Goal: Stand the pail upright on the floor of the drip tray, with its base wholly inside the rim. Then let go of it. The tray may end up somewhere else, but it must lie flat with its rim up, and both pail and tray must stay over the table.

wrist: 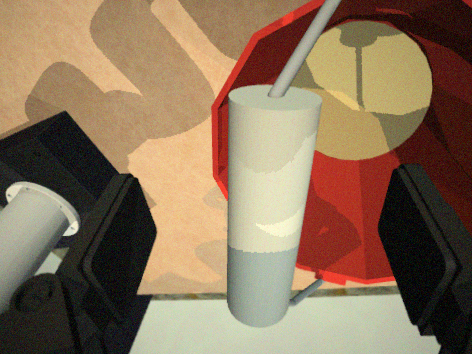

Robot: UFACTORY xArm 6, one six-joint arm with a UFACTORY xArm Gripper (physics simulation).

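Where they show: gripper, fingertip midpoint: (261,200); arm's base, link origin: (46,208).
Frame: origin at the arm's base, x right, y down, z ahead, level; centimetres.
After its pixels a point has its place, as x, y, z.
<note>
The red pail (370,200) @(3.8, -5.8, 49.4) fills the right of the wrist view, its open mouth towards the camera and its round tan bottom showing inside; its right side is cut off. Its handle has a thick pale cylindrical grip (270,175) @(-12.1, -18.9, 47.6), with a grey rod running from the grip's top end and a short one near its lower end. My gripper (261,200) @(-11.2, -19.0, 46.9) is wide open and empty, with one finger to the left of the grip and the other to its right, over the pail's side. The drip tray does not show, so what the pail stands on cannot be told.
The tan table top (175,250) @(23.4, 6.9, 8.8) carries dark shadows. Its edge runs across the lower part of the view, with a pale surface (185,327) beyond. At the left are a black block (70,155) @(-6.4, 2.1, 11.9) and a grey cylinder (30,225) @(-1.7, -5.8, 4.4) with a white flange, partly behind the left finger.
</note>
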